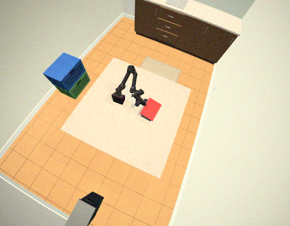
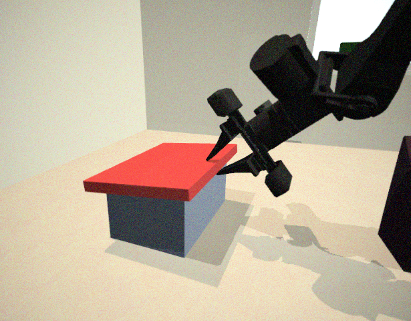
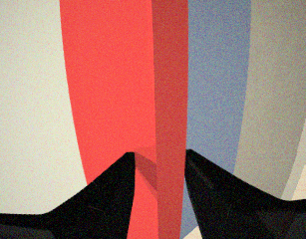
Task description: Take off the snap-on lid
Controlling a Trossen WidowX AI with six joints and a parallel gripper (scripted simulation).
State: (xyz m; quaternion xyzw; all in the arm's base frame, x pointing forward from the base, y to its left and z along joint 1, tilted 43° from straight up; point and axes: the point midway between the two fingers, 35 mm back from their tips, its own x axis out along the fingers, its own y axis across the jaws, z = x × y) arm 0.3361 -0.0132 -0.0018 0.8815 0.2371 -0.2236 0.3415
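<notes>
My gripper tip is 8 cm short of the red lid and 2 cm to the left of it. Also, from my gripper tip: storage box 7 cm ahead, 2 cm to the right, 6 cm below.
</notes>
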